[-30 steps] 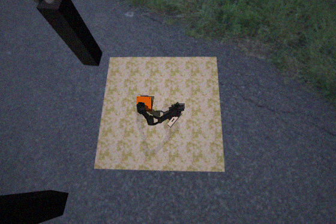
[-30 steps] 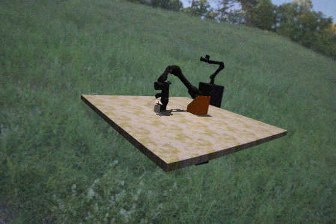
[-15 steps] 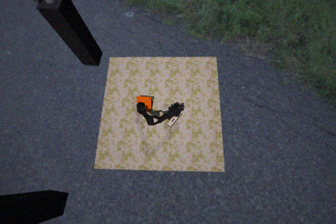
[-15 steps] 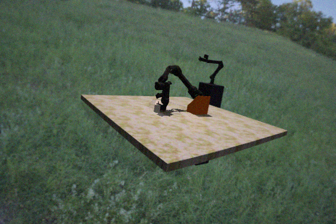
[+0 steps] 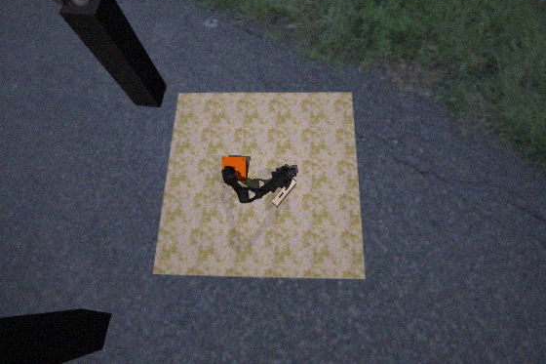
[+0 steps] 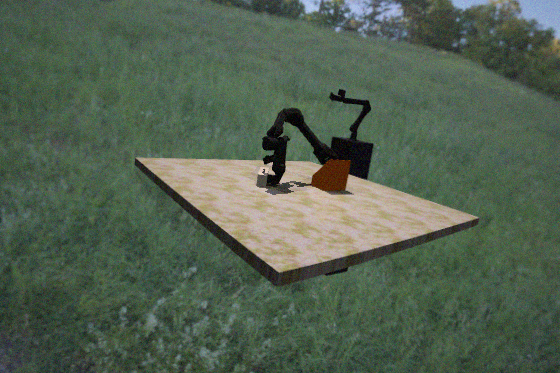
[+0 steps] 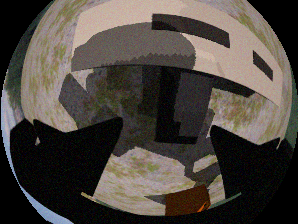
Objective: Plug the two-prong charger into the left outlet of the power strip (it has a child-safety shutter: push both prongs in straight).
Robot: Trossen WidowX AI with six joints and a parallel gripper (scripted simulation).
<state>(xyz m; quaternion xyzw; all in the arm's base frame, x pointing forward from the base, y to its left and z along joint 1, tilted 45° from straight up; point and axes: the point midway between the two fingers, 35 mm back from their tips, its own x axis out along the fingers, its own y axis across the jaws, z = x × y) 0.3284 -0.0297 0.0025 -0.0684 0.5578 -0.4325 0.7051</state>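
My gripper tip is now 3 cm short of the dark charger, 3 cm to the left of it and 1 cm below it.
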